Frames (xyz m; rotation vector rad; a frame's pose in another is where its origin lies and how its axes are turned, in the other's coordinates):
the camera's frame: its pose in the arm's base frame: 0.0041 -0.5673 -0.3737 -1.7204 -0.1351 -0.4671
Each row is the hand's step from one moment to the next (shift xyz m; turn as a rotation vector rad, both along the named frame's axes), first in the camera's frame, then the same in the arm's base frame.
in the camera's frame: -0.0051 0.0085 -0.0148 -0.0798 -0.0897 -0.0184
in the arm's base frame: -0.0052 -0.0152 -0.0078 -0.1077 0.0143 0.0543
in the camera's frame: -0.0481 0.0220 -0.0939 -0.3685 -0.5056 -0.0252
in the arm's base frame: -0.0580 -0.0871 -0.0260 -0.5149 0.1425 0.3265
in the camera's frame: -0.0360 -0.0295 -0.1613 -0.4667 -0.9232 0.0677
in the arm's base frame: -0.0803 -0.1433 0.0347 -0.7262 0.3354 0.6594
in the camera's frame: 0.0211 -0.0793 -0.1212 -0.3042 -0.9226 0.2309
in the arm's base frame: -0.0361 -0.1038 0.0967 -0.5403 0.4655 0.6989
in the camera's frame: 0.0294 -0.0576 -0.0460 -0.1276 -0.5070 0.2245
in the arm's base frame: -0.0037 -0.0372 0.0700 -0.2383 0.3433 0.3862
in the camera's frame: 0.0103 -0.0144 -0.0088 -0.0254 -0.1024 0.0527
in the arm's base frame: 0.0024 -0.0072 0.0183 -0.0461 0.0764 0.0772
